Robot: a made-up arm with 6 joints.
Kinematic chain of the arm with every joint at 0, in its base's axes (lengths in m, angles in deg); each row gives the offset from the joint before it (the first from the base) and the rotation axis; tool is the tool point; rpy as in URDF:
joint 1: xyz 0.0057 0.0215 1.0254 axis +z
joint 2: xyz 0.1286 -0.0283 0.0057 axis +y
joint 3: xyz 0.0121 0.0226 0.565 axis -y
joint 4: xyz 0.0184 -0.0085 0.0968 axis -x
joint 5: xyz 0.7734 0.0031 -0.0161 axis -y
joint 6: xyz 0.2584 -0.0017 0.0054 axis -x
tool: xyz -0.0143 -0.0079 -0.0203 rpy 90 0 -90
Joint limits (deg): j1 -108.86..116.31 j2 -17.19..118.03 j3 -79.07..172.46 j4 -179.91..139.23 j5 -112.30..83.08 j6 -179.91..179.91
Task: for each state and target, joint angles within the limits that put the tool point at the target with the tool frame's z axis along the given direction. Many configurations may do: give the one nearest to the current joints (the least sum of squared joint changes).
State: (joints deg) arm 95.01 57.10 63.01 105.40 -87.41 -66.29
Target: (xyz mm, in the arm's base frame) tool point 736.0 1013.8 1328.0 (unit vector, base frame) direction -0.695 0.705 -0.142
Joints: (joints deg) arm 65.49 42.50 25.91 92.18 -112.27 -65.41
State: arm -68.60 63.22 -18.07 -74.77 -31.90 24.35
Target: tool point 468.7 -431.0 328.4 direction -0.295 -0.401 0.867
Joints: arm -55.05 57.09 -33.66 -72.54 -29.63 24.01
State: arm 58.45 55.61 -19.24 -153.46 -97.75 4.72
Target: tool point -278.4 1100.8 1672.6 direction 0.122 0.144 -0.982
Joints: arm 103.06 23.51 7.60 -170.59 -112.18 5.36
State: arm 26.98 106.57 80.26 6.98 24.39 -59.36
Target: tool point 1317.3 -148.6 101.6 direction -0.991 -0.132 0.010
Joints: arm -10.31 117.12 57.12 20.57 61.02 -60.63
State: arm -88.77 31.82 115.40 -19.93 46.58 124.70
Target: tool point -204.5 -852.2 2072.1 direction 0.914 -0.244 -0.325
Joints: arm -88.79 62.72 124.01 -66.93 80.88 125.68
